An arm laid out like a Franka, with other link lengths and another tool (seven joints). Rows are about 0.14 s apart.
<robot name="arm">
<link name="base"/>
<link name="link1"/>
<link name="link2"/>
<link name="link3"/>
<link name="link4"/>
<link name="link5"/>
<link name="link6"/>
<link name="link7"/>
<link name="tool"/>
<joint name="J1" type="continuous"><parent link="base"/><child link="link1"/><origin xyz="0 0 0.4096"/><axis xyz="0 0 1"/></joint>
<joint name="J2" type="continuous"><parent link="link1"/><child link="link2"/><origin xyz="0 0 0"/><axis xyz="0 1 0"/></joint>
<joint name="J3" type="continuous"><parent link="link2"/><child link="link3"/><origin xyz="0 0 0.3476"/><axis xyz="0 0 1"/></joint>
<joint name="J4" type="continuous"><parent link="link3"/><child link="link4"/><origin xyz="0.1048 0 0"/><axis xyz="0 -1 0"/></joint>
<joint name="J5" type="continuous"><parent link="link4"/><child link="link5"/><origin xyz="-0.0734 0 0.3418"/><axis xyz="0 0 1"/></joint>
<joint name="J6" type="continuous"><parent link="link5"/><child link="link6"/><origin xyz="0 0 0"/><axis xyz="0 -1 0"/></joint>
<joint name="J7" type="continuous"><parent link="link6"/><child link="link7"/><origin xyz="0.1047 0 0"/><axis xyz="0 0 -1"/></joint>
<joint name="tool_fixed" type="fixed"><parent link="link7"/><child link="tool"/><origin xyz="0.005 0 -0.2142" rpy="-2.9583 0 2.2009"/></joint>
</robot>
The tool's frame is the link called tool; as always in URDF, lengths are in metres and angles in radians. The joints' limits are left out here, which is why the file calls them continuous.
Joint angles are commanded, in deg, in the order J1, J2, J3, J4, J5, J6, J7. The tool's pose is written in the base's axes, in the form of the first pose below.
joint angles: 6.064 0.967 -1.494 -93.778 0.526 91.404 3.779
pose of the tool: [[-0.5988, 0.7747, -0.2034, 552.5], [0.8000, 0.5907, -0.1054, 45.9], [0.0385, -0.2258, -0.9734, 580.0], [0, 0, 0, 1]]
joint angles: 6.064 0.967 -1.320 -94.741 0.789 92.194 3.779
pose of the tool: [[-0.6006, 0.7724, -0.2064, 552.3], [0.7983, 0.5936, -0.1016, 48.5], [0.0440, -0.2258, -0.9732, 573.9], [0, 0, 0, 1]]
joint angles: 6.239 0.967 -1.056 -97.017 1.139 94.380 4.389
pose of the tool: [[-0.5971, 0.7745, -0.2090, 552.7], [0.8007, 0.5914, -0.0956, 53.9], [0.0495, -0.2244, -0.9732, 560.0], [0, 0, 0, 1]]
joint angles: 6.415 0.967 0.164 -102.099 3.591 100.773 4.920
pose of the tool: [[-0.6004, 0.7765, -0.1911, 556.3], [0.7964, 0.6024, -0.0541, 75.7], [0.0731, -0.1847, -0.9801, 531.5], [0, 0, 0, 1]]
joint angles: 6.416 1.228 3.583 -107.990 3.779 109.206 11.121
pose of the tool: [[-0.5551, 0.8159, -0.1620, 558.4], [0.8298, 0.5567, -0.0394, 108.5], [0.0580, -0.1563, -0.9860, 497.8], [0, 0, 0, 1]]
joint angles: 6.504 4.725 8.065 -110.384 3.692 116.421 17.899
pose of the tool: [[-0.5172, 0.8427, -0.1498, 567.5], [0.8538, 0.5201, -0.0220, 154.6], [0.0593, -0.1393, -0.9885, 457.9], [0, 0, 0, 1]]
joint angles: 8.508 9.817 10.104 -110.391 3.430 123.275 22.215
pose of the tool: [[-0.5085, 0.8514, -0.1287, 582.2], [0.8585, 0.5128, 0.0003, 199.7], [0.0662, -0.1103, -0.9917, 419.5], [0, 0, 0, 1]]
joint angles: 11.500 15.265 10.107 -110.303 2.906 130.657 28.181
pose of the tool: [[-0.4602, 0.8815, -0.1062, 596.2], [0.8847, 0.4653, 0.0281, 236.0], [0.0742, -0.0810, -0.9939, 377.2], [0, 0, 0, 1]]
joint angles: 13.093 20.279 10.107 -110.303 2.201 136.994 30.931
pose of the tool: [[-0.4418, 0.8926, -0.0894, 606.5], [0.8936, 0.4467, 0.0442, 257.1], [0.0793, -0.0604, -0.9950, 335.5], [0, 0, 0, 1]]
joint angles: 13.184 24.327 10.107 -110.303 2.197 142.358 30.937
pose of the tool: [[-0.4368, 0.8968, -0.0709, 617.6], [0.8954, 0.4410, 0.0620, 262.2], [0.0868, -0.0364, -0.9956, 301.8], [0, 0, 0, 1]]
